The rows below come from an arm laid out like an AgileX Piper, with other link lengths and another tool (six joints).
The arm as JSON. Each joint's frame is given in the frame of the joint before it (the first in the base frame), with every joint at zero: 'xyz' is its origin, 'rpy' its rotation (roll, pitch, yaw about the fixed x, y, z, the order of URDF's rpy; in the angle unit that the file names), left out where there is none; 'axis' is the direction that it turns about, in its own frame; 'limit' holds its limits. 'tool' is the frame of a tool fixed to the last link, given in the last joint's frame.
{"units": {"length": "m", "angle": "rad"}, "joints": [
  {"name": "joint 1", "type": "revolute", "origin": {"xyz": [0.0, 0.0, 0.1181], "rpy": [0.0, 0.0, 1.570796]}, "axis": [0.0, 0.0, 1.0], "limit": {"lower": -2.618, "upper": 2.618}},
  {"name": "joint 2", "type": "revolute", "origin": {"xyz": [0.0, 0.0, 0.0], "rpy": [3.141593, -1.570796, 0.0]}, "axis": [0.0, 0.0, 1.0], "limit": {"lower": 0.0, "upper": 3.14}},
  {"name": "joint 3", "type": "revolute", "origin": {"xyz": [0.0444, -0.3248, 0.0], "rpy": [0.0, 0.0, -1.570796]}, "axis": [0.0, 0.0, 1.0], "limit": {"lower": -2.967, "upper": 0.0}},
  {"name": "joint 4", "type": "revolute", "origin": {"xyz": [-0.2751, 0.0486, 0.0], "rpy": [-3.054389, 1.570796, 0.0]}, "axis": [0.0, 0.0, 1.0], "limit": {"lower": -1.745, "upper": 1.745}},
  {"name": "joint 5", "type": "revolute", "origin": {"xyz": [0.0, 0.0, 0.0], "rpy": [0.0, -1.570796, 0.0]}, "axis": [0.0, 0.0, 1.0], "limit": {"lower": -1.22, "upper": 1.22}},
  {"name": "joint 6", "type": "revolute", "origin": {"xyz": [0.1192, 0.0, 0.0], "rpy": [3.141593, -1.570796, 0.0]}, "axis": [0.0, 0.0, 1.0], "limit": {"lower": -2.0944, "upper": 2.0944}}
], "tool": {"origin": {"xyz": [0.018, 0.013, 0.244], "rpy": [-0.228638, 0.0, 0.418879]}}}
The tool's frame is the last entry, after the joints.
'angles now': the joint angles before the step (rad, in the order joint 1, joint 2, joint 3, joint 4, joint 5, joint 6). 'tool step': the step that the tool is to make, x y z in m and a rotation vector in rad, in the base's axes. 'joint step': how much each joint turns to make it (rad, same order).
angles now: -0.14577 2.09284 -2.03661 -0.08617 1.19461 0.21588
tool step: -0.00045 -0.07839 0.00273 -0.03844 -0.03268 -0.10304
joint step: -0.10384 0.01536 -0.01068 -0.03243 -0.04419 0.00310
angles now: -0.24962 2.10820 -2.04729 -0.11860 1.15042 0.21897
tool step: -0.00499 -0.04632 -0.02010 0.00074 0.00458 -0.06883
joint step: -0.06954 0.04089 -0.00221 -0.00214 -0.03392 0.00371
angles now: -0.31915 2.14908 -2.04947 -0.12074 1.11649 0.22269
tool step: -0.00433 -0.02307 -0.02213 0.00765 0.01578 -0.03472
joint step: -0.03618 0.03848 -0.00005 0.00145 -0.02104 0.00112
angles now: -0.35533 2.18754 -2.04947 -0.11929 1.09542 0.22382
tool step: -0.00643 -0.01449 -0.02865 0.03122 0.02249 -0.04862
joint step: -0.02936 0.04536 -0.00004 0.01240 -0.01099 0.02147
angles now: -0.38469 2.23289 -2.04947 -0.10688 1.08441 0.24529
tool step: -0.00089 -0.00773 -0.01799 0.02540 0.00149 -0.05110
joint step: -0.01410 0.03073 -0.00003 0.00745 -0.01599 0.04096
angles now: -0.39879 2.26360 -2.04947 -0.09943 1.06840 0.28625
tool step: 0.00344 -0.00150 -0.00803 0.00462 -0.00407 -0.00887
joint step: -0.00124 0.01576 -0.00003 0.00206 -0.01693 0.00972
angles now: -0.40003 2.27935 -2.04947 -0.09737 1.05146 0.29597
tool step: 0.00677 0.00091 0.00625 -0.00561 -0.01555 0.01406
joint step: 0.00197 0.00019 -0.01375 0.00599 -0.00407 -0.01357
